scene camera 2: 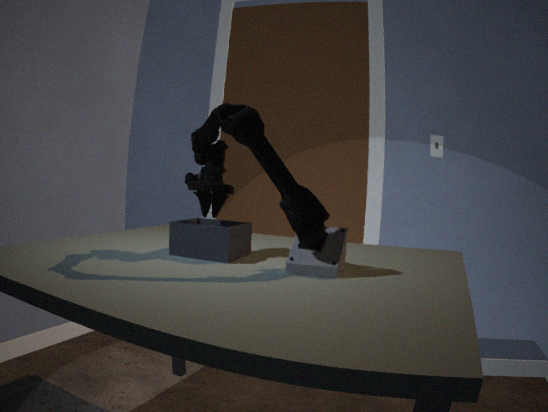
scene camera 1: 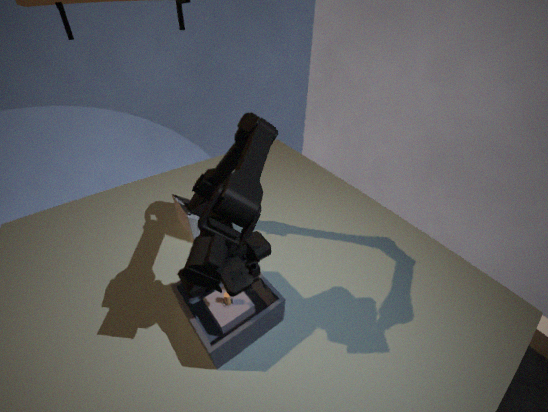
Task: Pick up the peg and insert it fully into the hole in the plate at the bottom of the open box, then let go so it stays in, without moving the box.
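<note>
The open grey box point(scene camera 1: 250, 332) point(scene camera 2: 200, 243) stands on the table. In scene camera 1 the pale plate point(scene camera 1: 231, 316) shows at its bottom. A small orange-yellow peg point(scene camera 1: 227, 301) shows at the plate, with a short part sticking up and shadows to both sides. It looks upright and in the hole, but its depth and the hole's edge are too small to tell. My gripper point(scene camera 2: 209, 215) is open and empty, pointing down with its fingertips just above the box rim in scene camera 2. In scene camera 1 the gripper's body hides the fingertips and the back of the box.
The arm's base point(scene camera 1: 186, 220) point(scene camera 2: 312, 262) stands on the table point(scene camera 1: 350, 380) point(scene camera 2: 350, 320) behind the box in scene camera 1 and to its right in scene camera 2. The box walls surround the plate closely. Arm shadows cross the table.
</note>
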